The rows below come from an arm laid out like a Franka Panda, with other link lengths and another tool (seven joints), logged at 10 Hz.
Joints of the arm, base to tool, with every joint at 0 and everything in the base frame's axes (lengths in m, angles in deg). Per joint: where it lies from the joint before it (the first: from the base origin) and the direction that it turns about. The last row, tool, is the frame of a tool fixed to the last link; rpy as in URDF.
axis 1: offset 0 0 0.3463 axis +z
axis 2: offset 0 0 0 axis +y
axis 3: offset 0 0 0.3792 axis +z
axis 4: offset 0.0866 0 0 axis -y
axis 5: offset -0.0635 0 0.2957 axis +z
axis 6: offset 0 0 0 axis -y
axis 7: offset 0.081 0 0 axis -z
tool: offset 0.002 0.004 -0.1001 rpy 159.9 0 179.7
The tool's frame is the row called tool.
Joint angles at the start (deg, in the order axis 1, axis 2, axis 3, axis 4, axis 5, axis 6, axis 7):
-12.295, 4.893, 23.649, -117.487, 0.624, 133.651, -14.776
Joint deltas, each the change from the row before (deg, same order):
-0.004, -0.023, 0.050, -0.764, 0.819, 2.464, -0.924
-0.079, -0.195, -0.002, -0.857, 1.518, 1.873, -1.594
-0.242, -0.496, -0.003, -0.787, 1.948, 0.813, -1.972
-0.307, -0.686, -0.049, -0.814, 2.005, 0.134, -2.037
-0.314, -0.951, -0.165, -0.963, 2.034, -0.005, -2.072
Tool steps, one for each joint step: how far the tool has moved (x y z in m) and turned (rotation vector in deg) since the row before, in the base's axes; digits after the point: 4 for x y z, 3 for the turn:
0.0007, 0.0007, -0.0005, 0.796, -1.623, 0.413
-0.0008, -0.0005, -0.0007, 1.000, -1.082, 0.541
-0.0027, -0.0019, 0.0002, 0.984, -0.410, 0.532
-0.0041, -0.0027, 0.0003, 0.852, 0.054, 0.492
-0.0055, -0.0036, 0.0010, 0.764, 0.033, 0.393

